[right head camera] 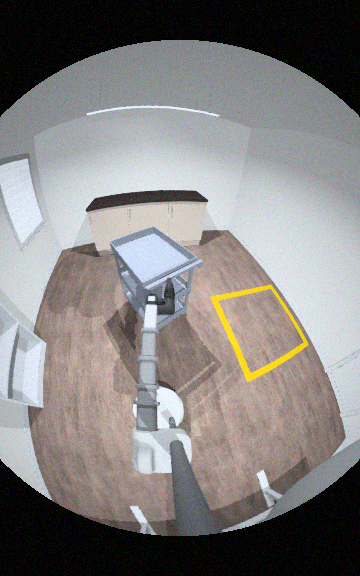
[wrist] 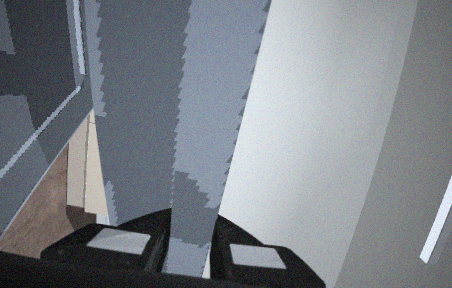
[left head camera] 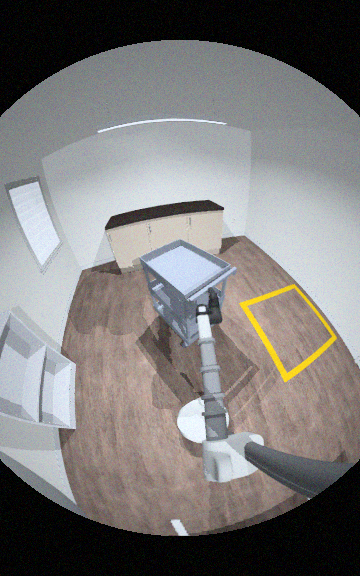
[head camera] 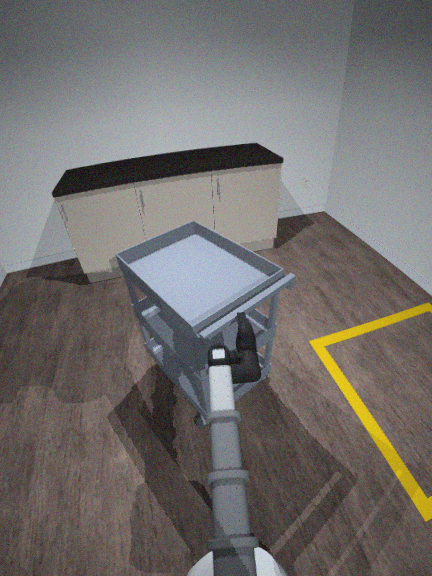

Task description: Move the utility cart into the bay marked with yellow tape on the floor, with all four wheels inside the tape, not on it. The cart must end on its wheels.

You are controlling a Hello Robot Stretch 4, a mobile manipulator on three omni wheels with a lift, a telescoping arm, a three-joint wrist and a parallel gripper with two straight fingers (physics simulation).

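Pixels of known places: gripper, fingertip midpoint: [right head camera: 168,278] [wrist: 191,231] [left head camera: 209,288] [head camera: 240,315]; robot's base, link origin: [right head camera: 159,408] [left head camera: 202,419].
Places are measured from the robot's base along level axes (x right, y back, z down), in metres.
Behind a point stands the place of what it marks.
Observation:
The grey-blue utility cart [head camera: 195,275] {y -1.096, x -0.076, z -0.768 m} [left head camera: 182,267] {y -1.094, x -0.076, z -0.767 m} [right head camera: 152,255] {y -1.091, x -0.050, z -0.767 m} stands upright, left of the bay and outside it. Its handle bar [head camera: 272,291] {y -0.876, x 0.213, z -0.835 m} [left head camera: 225,276] {y -0.874, x 0.215, z -0.831 m} [right head camera: 190,267] {y -0.886, x 0.230, z -0.828 m} [wrist: 192,230] {y -0.775, x 0.082, z -0.825 m} runs along the side facing me. My gripper [head camera: 241,315] {y -0.779, x 0.084, z -0.825 m} [left head camera: 212,290] {y -0.779, x 0.084, z -0.825 m} [right head camera: 169,281] {y -0.779, x 0.084, z -0.825 m} [wrist: 191,231] {y -0.779, x 0.084, z -0.825 m} is shut on the handle bar; in the wrist view the bar lies between both black fingers. The yellow tape [head camera: 369,420] {y -0.700, x 0.811, z 0.026 m} [left head camera: 267,341] {y -0.695, x 0.824, z 0.025 m} [right head camera: 232,340] {y -0.676, x 0.803, z 0.026 m} marks a four-sided bay on the floor at the right. Most of the cart's wheels are hidden or too small to see.
A low cabinet [head camera: 175,205] {y -2.272, x -0.259, z -0.599 m} [left head camera: 170,235] {y -2.281, x -0.217, z -0.509 m} [right head camera: 150,225] with a dark top stands behind the cart against the back wall. A white shelf unit [left head camera: 60,400] {y 0.002, x -1.466, z -0.074 m} [right head camera: 35,380] {y -0.006, x -1.367, z -0.074 m} stands at the left wall. Another wall runs along the right, beyond the bay.

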